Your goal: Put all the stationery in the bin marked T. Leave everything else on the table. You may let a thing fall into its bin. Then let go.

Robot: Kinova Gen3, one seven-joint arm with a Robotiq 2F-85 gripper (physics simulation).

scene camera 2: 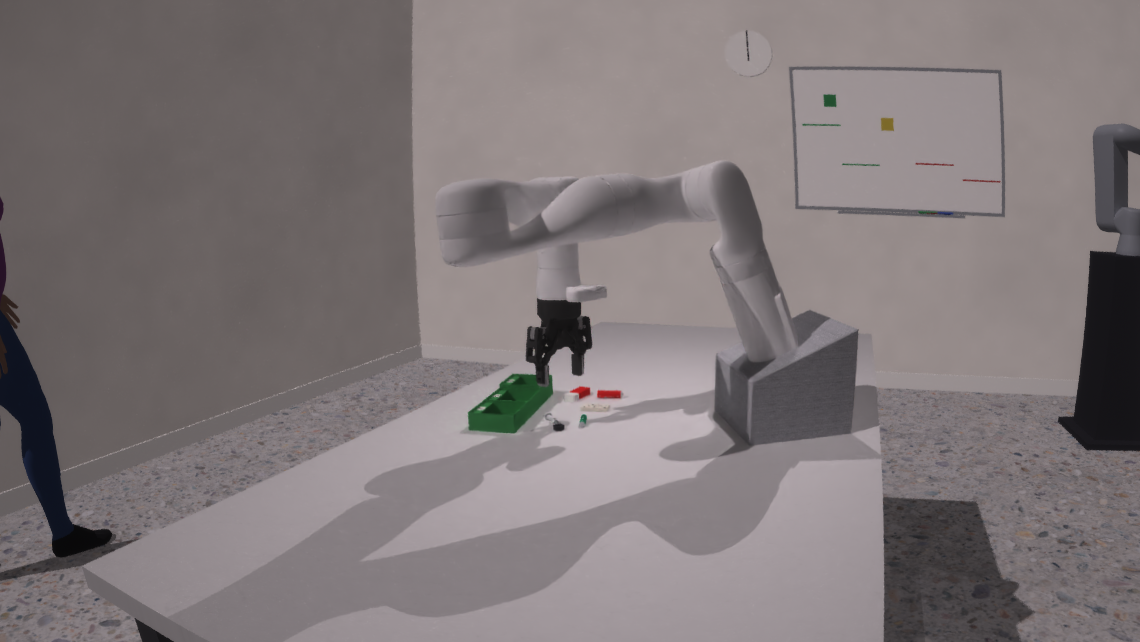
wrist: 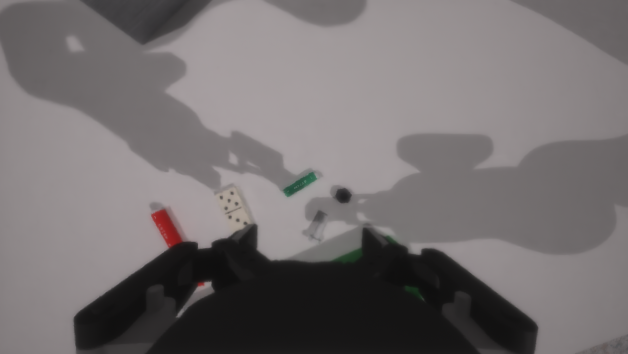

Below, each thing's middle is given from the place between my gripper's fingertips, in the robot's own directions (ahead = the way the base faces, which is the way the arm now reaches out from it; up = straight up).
Right now my hand is 8 cm to the left of the domino (wrist: 231,203), 7 cm above it and 3 cm past it. The rest, counted from my hand: green bin tray (scene camera 2: 519,396) (11 cm ahead, 6 cm below, 4 cm to the right).
